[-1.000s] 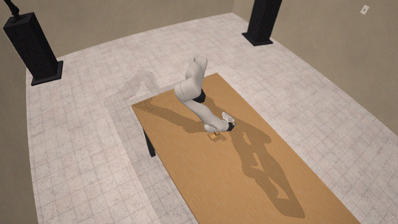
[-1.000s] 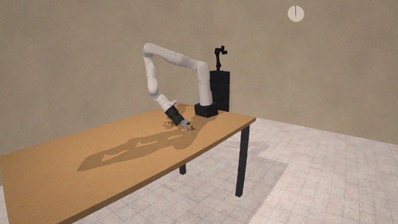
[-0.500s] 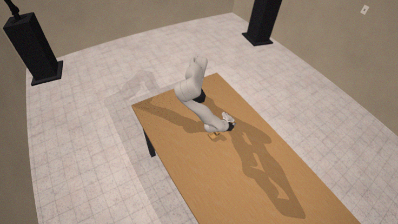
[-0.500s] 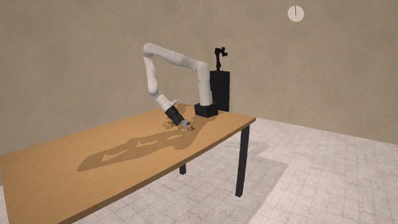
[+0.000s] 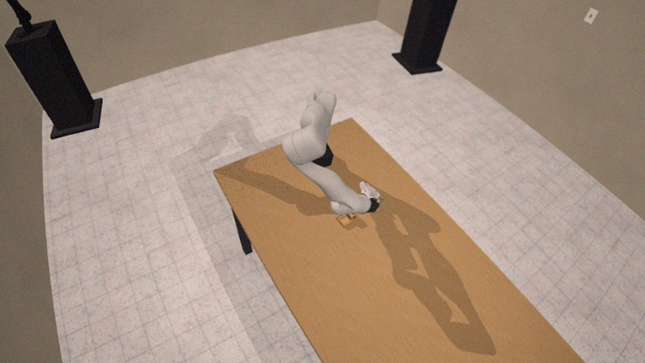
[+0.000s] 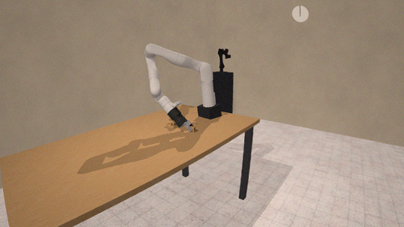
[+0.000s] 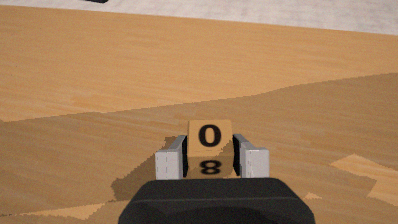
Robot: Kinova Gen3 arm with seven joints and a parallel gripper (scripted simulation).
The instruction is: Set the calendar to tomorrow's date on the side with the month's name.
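Now: hand 10 mm to the right of the wooden date cube and 10 mm above it. The rest, counted from my hand: wooden tray 160 mm to the right, 40 mm ahead, 20 mm below.
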